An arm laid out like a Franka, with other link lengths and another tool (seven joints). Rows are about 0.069 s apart.
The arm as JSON. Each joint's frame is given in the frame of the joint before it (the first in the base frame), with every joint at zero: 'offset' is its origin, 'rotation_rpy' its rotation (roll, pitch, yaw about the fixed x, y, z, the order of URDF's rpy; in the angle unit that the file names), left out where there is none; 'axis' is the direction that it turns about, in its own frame. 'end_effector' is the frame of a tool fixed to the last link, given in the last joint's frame.
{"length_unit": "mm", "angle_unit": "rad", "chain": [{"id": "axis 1", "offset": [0.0, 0.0, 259.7], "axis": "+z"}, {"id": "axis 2", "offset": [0.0, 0.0, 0.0], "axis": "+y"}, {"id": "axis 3", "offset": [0.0, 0.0, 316.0], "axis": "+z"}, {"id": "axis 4", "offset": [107.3, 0.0, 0.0], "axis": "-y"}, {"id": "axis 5", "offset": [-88.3, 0.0, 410.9], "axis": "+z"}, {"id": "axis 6", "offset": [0.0, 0.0, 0.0], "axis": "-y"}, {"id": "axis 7", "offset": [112.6, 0.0, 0.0], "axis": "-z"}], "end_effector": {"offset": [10.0, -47.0, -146.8], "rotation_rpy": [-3.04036, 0.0, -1.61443]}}
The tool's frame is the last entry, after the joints.
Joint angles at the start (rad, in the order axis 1, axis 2, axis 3, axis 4, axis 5, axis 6, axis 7): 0.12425, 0.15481, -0.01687, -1.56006, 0.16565, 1.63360, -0.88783
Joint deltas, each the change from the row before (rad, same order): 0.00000, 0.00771, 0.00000, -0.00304, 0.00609, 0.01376, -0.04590; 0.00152, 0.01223, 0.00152, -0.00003, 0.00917, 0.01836, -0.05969; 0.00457, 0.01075, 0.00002, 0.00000, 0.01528, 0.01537, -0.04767; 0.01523, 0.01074, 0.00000, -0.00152, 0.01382, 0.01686, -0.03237; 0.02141, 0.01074, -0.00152, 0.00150, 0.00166, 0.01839, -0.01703; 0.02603, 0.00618, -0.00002, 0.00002, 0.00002, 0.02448, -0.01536; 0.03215, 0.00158, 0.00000, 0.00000, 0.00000, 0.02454, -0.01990; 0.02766, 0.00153, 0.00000, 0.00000, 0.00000, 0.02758, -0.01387; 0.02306, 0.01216, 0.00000, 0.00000, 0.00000, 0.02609, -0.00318; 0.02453, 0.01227, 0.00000, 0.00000, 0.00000, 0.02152, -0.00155; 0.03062, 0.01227, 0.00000, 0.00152, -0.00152, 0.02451, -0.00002
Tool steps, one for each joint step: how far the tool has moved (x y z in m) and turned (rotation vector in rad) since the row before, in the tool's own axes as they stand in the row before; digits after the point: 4 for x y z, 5 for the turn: 0.0022, -0.0036, 0.0054, 0.00648, -0.00576, -0.04333; 0.0020, -0.0069, 0.0069, 0.01048, -0.00677, -0.05938; 0.0006, -0.0073, 0.0067, 0.01423, -0.00976, -0.04788; -0.0032, -0.0121, 0.0094, 0.01138, -0.00922, -0.04248; -0.0036, -0.0135, 0.0084, 0.00245, 0.00127, -0.03467; -0.0062, -0.0175, 0.0063, 0.00518, 0.00817, -0.04057; -0.0097, -0.0220, 0.0044, 0.00703, 0.00972, -0.05230; -0.0072, -0.0195, 0.0029, 0.00932, 0.01405, -0.04229; -0.0034, -0.0148, 0.0099, 0.00397, 0.00630, -0.02409; -0.0048, -0.0152, 0.0111, 0.00190, 0.00183, -0.02344; -0.0068, -0.0194, 0.0111, 0.00257, 0.00465, -0.02894
